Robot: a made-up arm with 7 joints.
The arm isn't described. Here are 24 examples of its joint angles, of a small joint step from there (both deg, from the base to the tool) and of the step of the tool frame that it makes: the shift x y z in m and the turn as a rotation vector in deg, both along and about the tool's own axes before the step.
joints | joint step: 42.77 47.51 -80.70 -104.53 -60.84 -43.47 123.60 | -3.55 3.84 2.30 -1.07 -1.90 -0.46 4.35
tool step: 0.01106 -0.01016 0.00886 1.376 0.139 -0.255
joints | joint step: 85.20 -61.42 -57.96 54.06 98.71 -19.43 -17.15 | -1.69 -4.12 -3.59 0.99 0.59 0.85 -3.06
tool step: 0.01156 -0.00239 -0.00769 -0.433 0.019 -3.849
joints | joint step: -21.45 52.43 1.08 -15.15 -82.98 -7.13 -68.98 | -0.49 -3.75 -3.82 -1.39 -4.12 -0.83 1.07
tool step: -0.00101 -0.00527 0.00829 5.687 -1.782 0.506
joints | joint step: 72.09 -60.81 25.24 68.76 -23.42 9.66 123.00 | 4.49 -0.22 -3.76 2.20 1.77 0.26 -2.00
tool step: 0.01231 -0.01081 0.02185 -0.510 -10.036 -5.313
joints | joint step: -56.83 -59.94 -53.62 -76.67 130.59 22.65 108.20 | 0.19 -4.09 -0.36 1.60 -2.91 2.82 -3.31
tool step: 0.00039 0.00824 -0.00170 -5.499 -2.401 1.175
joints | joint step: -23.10 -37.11 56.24 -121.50 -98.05 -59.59 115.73 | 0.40 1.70 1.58 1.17 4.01 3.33 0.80
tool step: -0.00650 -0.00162 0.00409 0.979 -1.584 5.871
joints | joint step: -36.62 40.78 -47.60 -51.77 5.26 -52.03 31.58 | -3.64 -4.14 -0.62 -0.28 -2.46 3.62 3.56
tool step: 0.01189 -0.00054 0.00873 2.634 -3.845 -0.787
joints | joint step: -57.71 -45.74 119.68 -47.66 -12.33 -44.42 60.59 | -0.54 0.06 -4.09 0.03 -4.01 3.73 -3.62
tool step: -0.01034 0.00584 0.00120 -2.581 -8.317 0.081
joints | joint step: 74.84 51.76 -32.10 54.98 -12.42 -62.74 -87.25 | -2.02 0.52 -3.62 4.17 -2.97 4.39 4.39
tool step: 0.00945 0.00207 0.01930 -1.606 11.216 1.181
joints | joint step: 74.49 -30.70 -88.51 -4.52 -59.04 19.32 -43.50 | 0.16 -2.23 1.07 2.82 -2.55 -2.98 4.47
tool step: -0.00797 0.00136 -0.00946 -1.423 -4.567 5.414
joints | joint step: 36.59 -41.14 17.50 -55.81 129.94 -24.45 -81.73 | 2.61 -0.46 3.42 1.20 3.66 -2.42 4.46
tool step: -0.01307 0.00186 0.01151 -1.281 1.182 7.837
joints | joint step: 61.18 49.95 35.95 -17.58 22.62 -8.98 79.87 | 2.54 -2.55 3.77 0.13 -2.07 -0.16 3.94
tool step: -0.00487 -0.01311 0.00878 -6.702 0.326 -0.006
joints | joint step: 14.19 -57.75 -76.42 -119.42 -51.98 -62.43 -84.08 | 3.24 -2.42 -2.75 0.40 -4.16 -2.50 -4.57
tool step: -0.00987 -0.00875 -0.00296 3.923 -7.603 -10.688
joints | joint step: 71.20 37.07 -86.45 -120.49 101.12 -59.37 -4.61 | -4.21 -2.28 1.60 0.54 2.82 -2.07 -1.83
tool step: -0.00566 0.00746 0.00165 1.295 4.560 2.705
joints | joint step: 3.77 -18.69 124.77 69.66 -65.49 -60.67 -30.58 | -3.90 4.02 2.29 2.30 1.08 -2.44 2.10
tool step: 0.00045 -0.00925 0.00163 1.861 0.978 4.138
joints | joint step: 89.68 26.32 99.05 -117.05 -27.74 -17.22 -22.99 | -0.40 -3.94 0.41 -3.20 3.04 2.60 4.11
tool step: -0.00868 -0.00591 0.00119 0.686 8.688 5.141
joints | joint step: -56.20 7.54 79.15 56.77 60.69 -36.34 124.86 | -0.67 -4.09 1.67 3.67 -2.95 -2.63 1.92
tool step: 0.00870 0.01668 0.01949 -7.724 4.462 -1.499
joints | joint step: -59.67 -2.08 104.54 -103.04 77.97 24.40 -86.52 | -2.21 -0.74 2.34 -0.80 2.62 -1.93 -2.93
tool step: 0.02108 -0.00356 -0.01165 -5.076 -1.425 -8.222
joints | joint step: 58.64 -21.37 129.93 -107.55 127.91 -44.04 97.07 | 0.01 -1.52 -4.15 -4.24 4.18 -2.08 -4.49
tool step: -0.00792 -0.00945 0.00333 4.332 -0.553 -7.151
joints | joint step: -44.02 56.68 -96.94 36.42 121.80 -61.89 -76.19 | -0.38 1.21 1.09 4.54 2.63 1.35 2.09
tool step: -0.01834 -0.00753 0.02112 3.567 -0.004 6.488
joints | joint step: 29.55 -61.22 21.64 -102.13 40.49 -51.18 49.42 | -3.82 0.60 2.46 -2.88 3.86 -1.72 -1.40
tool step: -0.00038 -0.01357 -0.03155 1.768 10.734 -3.063
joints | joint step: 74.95 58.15 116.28 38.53 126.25 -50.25 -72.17 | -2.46 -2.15 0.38 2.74 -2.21 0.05 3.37
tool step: 0.00158 -0.01449 0.01332 5.321 1.439 2.035
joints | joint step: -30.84 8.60 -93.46 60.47 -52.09 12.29 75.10 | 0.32 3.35 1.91 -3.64 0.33 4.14 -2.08
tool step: -0.00591 -0.00265 0.00342 1.159 -2.464 0.863
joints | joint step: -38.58 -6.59 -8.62 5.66 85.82 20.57 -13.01 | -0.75 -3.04 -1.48 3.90 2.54 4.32 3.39
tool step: -0.00870 0.01428 -0.00257 4.709 4.263 7.414
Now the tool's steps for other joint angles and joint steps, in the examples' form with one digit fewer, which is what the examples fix.
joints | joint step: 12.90 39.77 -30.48 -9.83 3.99 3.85 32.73 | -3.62 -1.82 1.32 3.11 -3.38 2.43 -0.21
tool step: 0.0143 0.0036 0.0041 -0.48 -10.33 1.30
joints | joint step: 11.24 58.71 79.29 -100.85 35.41 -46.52 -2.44 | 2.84 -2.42 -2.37 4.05 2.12 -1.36 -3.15
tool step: 0.0089 0.0016 0.0268 4.95 -1.17 -2.79
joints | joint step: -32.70 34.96 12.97 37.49 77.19 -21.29 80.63 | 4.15 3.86 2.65 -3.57 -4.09 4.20 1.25
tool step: -0.0177 -0.0159 -0.0087 -0.07 -1.44 -3.36
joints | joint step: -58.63 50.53 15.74 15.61 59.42 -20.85 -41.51 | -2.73 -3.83 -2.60 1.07 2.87 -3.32 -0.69
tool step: -0.0126 0.0089 0.0066 -0.50 0.38 1.79
